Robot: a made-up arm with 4 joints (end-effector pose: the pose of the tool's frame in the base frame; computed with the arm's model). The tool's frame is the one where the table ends. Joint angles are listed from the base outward.
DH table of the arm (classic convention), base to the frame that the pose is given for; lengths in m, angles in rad. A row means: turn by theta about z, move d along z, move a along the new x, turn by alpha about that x. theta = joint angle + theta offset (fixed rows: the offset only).
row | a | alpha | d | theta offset
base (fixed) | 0 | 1.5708 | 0.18 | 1.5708
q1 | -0.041 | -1.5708 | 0.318 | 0
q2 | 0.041 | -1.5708 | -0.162 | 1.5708
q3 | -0.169 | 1.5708 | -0.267 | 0
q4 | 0.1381 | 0 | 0 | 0.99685
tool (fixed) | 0 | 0 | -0.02 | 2.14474
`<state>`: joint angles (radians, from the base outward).
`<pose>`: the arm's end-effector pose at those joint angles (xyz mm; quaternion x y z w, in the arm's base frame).
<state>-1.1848 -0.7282 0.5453 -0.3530</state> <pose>455.0 -106.4 46.7 -0.5027 -0.4962 -0.2635 0.6570</pose>
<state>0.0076 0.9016 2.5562 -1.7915</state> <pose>-24.6 115.8 75.5 0.9345 -0.2124 -0.1250 0.2569</pose>
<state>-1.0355 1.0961 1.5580 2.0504</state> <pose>84.3 154.6 202.0 0.2795 0.1901 -0.9272 0.1612</pose>
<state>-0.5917 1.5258 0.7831 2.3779</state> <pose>27.9 154.2 122.0 0.0506 0.0823 -0.9221 0.3748</pose>
